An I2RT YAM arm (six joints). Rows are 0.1 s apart.
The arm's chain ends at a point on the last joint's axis. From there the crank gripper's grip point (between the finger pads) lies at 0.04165 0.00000 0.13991 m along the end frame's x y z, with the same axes.
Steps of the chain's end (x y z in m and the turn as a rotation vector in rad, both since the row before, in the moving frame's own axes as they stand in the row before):
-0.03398, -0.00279, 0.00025, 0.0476, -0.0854, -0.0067
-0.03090, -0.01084, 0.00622, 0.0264, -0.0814, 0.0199
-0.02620, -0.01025, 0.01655, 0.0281, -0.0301, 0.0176
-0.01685, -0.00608, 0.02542, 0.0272, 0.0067, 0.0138
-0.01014, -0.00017, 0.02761, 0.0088, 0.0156, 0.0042
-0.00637, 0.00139, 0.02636, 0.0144, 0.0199, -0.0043
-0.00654, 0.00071, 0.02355, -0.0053, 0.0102, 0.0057
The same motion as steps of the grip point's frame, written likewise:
-0.04608, -0.00976, 0.00313, 0.0476, -0.0854, -0.0067
-0.04238, -0.01386, 0.00910, 0.0264, -0.0814, 0.0199
-0.03040, -0.01350, 0.01769, 0.0281, -0.0301, 0.0176
-0.01589, -0.00930, 0.02509, 0.0272, 0.0067, 0.0138
-0.00796, -0.00122, 0.02694, 0.0088, 0.0156, 0.0042
-0.00360, -0.00080, 0.02549, 0.0144, 0.0199, -0.0043
-0.00512, 0.00169, 0.02312, -0.0053, 0.0102, 0.0057

